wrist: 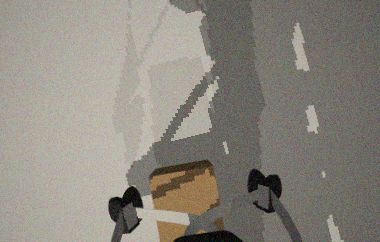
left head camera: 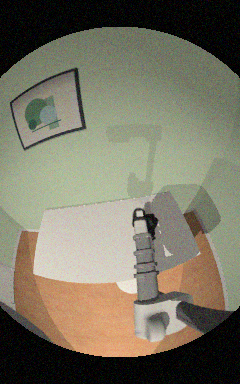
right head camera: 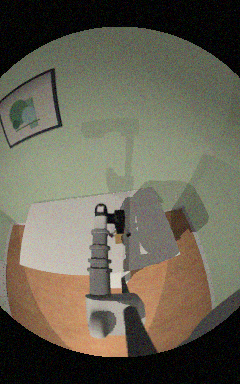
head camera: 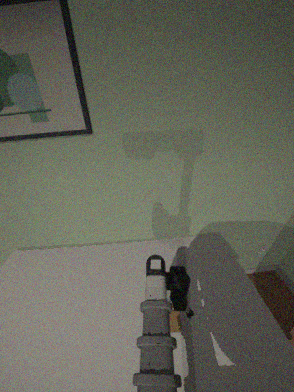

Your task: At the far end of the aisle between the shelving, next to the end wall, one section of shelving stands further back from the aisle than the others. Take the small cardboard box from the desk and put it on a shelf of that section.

same spot on white desk: [right head camera: 56,237] = [head camera: 55,320]
